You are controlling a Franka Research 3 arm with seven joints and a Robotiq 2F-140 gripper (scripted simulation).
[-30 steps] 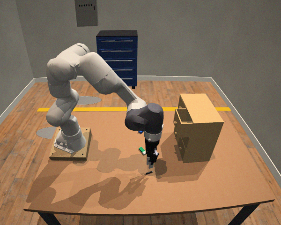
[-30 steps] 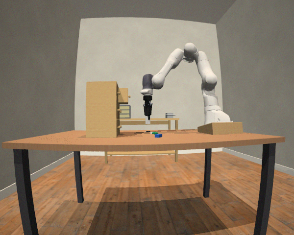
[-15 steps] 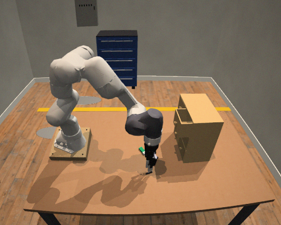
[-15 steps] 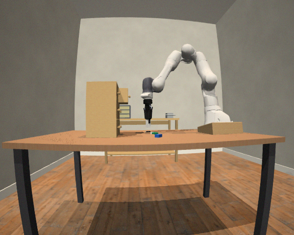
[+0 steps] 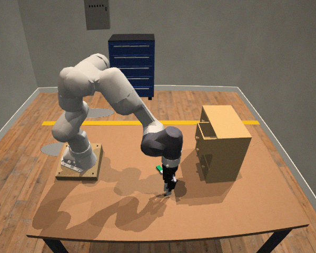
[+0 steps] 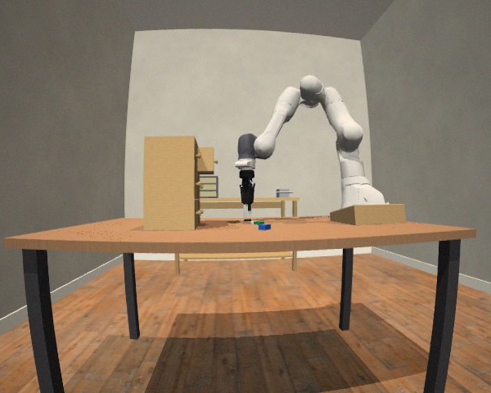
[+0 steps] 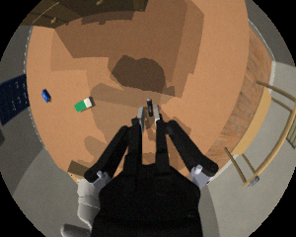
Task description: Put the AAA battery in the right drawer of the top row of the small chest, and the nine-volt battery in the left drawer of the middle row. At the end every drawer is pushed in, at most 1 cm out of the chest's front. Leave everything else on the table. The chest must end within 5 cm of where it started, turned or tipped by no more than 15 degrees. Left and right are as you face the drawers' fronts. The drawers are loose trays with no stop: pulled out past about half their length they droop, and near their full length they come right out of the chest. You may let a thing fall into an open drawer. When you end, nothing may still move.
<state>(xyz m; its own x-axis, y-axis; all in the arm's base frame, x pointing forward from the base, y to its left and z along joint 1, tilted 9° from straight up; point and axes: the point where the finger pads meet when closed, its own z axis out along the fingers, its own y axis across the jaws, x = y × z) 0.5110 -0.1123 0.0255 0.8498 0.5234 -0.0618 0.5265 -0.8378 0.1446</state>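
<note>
My gripper is now 50 mm above the thin black AAA battery. From my hand the other things lie so: green-and-white AAA battery (60 mm behind, 170 mm to the left, 40 mm below); blue nine-volt battery (100 mm behind, 360 mm to the left, 40 mm below).
</note>
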